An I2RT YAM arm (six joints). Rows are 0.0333 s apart.
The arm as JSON. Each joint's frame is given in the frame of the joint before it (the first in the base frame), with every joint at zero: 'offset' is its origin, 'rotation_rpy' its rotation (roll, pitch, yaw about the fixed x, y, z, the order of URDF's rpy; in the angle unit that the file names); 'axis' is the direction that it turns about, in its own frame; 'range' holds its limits. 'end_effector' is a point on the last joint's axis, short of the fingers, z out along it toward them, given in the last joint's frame.
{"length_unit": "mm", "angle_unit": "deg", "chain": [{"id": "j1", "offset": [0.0, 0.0, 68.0], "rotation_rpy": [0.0, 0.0, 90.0], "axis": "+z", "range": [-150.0, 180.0]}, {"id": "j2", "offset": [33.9, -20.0, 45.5], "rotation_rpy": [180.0, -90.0, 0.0], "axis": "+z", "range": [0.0, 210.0]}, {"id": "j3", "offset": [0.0, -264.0, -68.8], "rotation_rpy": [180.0, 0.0, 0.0], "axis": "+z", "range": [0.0, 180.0]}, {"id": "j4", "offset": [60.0, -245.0, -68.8], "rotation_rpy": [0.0, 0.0, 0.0], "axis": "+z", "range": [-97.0, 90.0]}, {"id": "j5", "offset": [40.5, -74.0, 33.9], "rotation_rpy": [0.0, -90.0, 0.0], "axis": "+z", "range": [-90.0, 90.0]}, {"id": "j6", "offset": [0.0, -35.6, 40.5], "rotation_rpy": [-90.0, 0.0, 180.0], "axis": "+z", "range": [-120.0, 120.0]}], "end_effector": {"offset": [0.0, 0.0, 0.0], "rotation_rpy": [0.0, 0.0, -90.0]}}
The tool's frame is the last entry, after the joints.
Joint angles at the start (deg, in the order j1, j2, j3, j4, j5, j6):
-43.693 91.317 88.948 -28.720 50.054 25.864
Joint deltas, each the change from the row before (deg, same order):
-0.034 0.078 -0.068 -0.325 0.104 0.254
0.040 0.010 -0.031 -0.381 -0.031 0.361
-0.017 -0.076 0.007 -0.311 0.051 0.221
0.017 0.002 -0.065 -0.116 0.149 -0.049
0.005 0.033 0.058 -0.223 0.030 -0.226
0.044 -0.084 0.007 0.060 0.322 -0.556
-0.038 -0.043 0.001 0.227 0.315 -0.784
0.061 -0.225 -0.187 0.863 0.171 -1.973
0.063 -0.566 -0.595 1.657 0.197 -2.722
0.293 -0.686 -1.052 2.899 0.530 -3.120
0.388 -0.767 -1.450 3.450 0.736 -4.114
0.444 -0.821 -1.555 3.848 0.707 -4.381
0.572 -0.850 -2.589 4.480 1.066 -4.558
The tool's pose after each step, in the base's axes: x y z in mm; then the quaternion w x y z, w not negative. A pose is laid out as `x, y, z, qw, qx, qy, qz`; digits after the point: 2 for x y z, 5 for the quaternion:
238.59, -266.04, 375.94, 0.38031, 0.62218, 0.52968, -0.43325
238.58, -265.67, 375.15, 0.37892, 0.62344, 0.53019, -0.43203
238.02, -265.31, 375.21, 0.37792, 0.62450, 0.52979, -0.43186
237.95, -265.18, 374.69, 0.37608, 0.62430, 0.53034, -0.43308
237.92, -265.12, 374.52, 0.37376, 0.62317, 0.53244, -0.43414
237.70, -264.71, 375.22, 0.37197, 0.62085, 0.53338, -0.43782
237.35, -264.88, 375.88, 0.36983, 0.61793, 0.53453, -0.44235
237.34, -264.44, 377.40, 0.36828, 0.60915, 0.54007, -0.44904
236.65, -263.35, 379.72, 0.36863, 0.59732, 0.54554, -0.45795
237.09, -261.56, 382.00, 0.37317, 0.58378, 0.54754, -0.46919
237.71, -259.27, 383.33, 0.37421, 0.56594, 0.55209, -0.48465
238.40, -256.58, 384.97, 0.37588, 0.54725, 0.55553, -0.50062
239.42, -253.34, 381.71, 0.37229, 0.52824, 0.55968, -0.51877

